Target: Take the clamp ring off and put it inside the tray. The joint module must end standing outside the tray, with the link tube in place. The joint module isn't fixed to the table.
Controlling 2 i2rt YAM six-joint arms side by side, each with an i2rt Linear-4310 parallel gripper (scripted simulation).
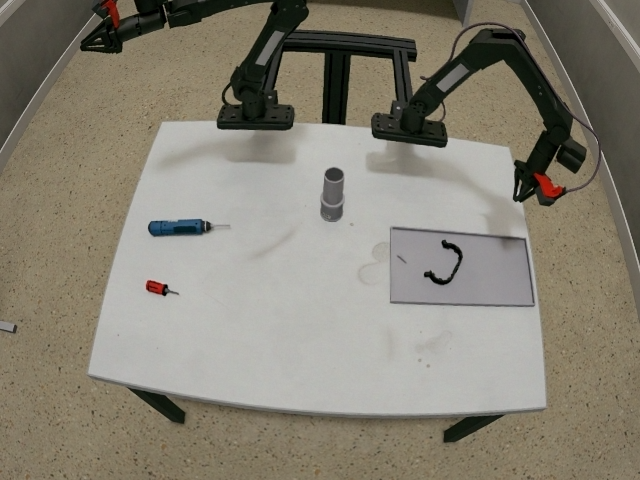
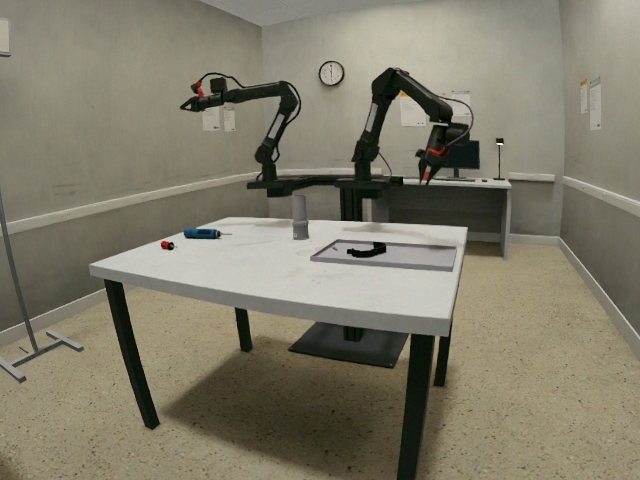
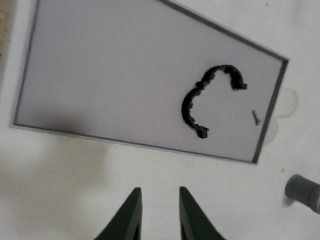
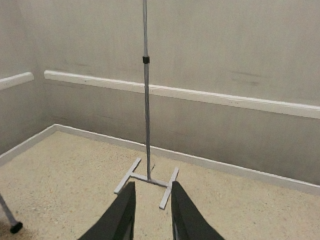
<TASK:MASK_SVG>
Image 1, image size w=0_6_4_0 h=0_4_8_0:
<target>left gripper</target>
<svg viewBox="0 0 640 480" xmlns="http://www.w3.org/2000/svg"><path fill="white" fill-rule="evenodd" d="M535 146L526 162L517 159L514 162L514 165L517 167L514 171L513 200L515 202L519 201L522 203L535 195L535 188L540 184L546 197L557 198L564 194L563 187L558 186L554 188L552 180L545 173L552 159L542 154Z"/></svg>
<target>grey link tube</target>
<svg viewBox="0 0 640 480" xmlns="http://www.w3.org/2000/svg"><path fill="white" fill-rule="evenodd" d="M329 167L324 172L323 192L321 193L320 201L329 209L337 209L345 202L345 195L343 193L345 173L341 168Z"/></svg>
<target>grey tray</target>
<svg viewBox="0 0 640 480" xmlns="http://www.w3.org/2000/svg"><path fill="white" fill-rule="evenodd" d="M390 227L390 304L481 307L534 307L536 305L526 237L403 226ZM442 240L457 245L463 253L463 259L452 281L446 285L438 285L431 281L429 277L424 277L424 272L431 270L438 279L447 280L448 277L451 278L455 265L459 261L459 256L454 250L443 248Z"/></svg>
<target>blue electric screwdriver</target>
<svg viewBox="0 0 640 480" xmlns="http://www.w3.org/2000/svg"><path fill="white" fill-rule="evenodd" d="M148 232L151 235L202 234L213 227L228 227L230 224L213 225L202 219L157 220L149 223Z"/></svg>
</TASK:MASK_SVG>
